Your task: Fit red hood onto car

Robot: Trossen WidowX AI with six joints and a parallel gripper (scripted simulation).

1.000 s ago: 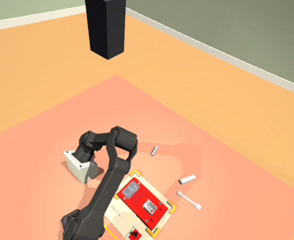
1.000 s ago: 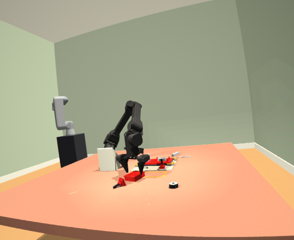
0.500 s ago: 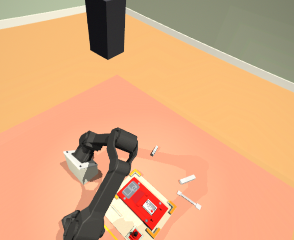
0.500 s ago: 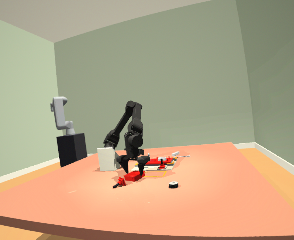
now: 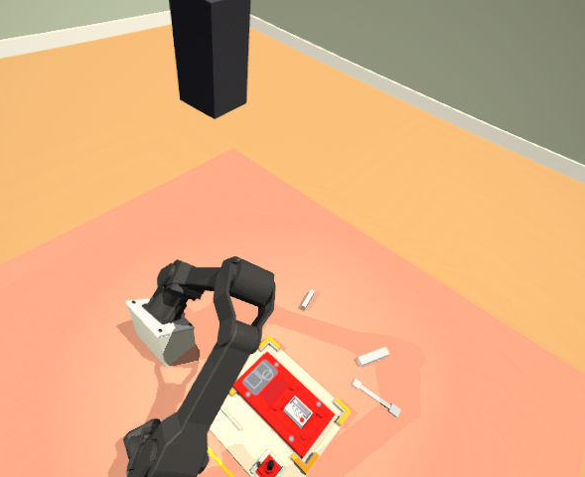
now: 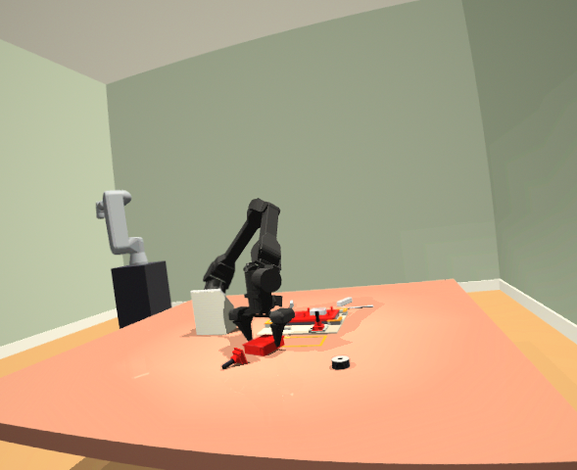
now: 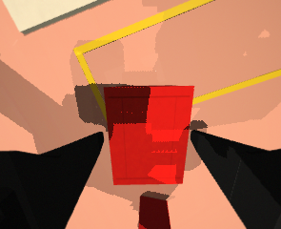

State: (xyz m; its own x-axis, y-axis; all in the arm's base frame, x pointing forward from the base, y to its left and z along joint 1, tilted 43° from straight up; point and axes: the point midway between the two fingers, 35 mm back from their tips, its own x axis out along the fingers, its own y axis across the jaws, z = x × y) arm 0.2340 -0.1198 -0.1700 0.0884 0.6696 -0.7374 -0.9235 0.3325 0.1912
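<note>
My gripper tip is now 260 mm to the right of the grey engine block, 120 mm short of it and 10 mm below it. The rest, counted from my gripper tip: cream jig: 240 mm to the left, 80 mm ahead; then black wheel: 220 mm ahead, 140 mm to the right; then red hood: 10 mm above.
</note>
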